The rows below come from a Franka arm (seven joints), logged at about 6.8 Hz.
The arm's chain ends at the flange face. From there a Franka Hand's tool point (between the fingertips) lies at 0.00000 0.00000 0.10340 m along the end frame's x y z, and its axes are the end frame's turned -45 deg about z.
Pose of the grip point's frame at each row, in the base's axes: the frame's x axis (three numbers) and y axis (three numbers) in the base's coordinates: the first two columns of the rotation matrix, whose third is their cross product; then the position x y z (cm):
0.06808 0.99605 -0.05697 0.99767 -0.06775 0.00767 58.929 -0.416 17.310
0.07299 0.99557 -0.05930 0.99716 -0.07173 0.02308 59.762 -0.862 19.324
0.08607 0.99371 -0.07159 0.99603 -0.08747 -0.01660 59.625 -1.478 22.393
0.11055 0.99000 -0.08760 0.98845 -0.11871 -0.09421 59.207 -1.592 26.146
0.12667 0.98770 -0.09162 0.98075 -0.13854 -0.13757 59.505 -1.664 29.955
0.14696 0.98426 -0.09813 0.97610 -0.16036 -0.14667 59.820 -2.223 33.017
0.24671 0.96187 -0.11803 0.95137 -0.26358 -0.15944 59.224 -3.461 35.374
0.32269 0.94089 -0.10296 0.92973 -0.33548 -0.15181 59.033 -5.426 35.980
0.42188 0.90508 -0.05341 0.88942 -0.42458 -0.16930 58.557 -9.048 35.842
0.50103 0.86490 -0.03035 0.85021 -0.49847 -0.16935 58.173 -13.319 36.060
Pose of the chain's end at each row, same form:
0.75360 0.65641 -0.03486 0.65732 -0.75222 0.04571 58.890 0.177 27.633
0.75671 0.65325 -0.02561 0.65349 -0.75470 0.05825 59.568 -0.233 29.643
0.76516 0.64081 -0.06236 0.64344 -0.76451 0.03888 59.860 -0.755 32.705
0.77711 0.61610 -0.12856 0.62077 -0.78398 -0.00467 60.279 -0.804 36.400
0.78306 0.60045 -0.16206 0.60393 -0.79637 -0.03249 61.041 -0.915 40.153
0.79412 0.58259 -0.17310 0.58629 -0.80937 -0.03432 61.475 -1.455 43.195
0.84717 0.49377 -0.19620 0.49827 -0.86652 -0.02928 61.131 -2.707 45.508
0.88559 0.42809 -0.18015 0.42924 -0.90253 -0.03454 60.867 -4.943 46.145
0.92723 0.33976 -0.15748 0.33060 -0.94021 -0.08195 60.376 -9.295 46.018
0.95547 0.25911 -0.14121 0.24691 -0.96405 -0.09829 59.844 -13.930 46.246

